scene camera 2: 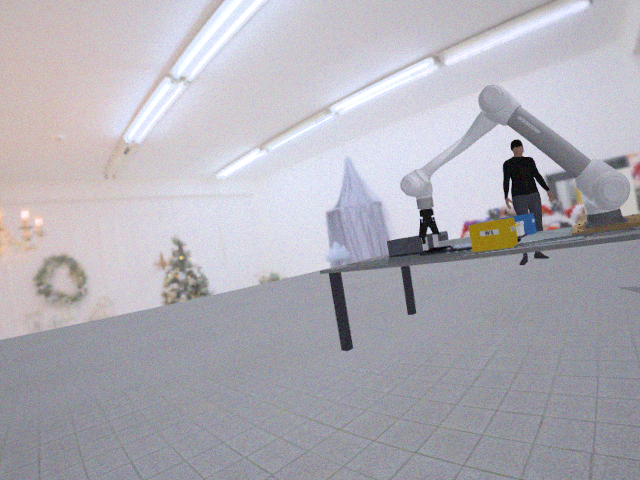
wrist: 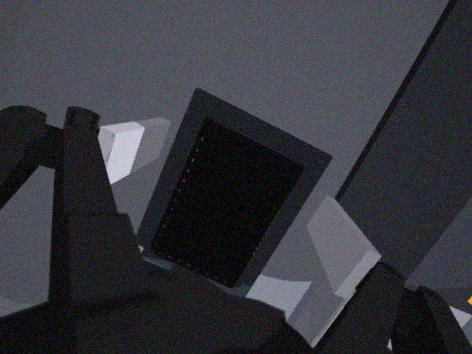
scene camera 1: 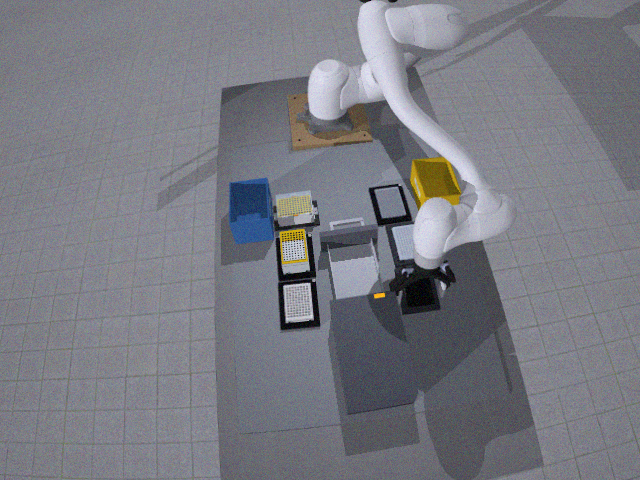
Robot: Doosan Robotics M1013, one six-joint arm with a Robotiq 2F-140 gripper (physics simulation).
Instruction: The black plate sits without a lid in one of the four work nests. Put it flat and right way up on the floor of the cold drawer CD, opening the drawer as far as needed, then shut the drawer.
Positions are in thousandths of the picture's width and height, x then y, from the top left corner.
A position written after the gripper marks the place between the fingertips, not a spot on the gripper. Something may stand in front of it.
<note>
In view: the gripper (scene camera 1: 655,618), a black plate (wrist: 490,532), a white plate (scene camera 1: 465,620), a yellow-and-white rack (scene camera 1: 460,526) and a cold drawer (wrist: 851,547).
The gripper also shows in the wrist view (wrist: 514,499). The wrist view does not show the yellow-and-white rack: it is out of frame.
</note>
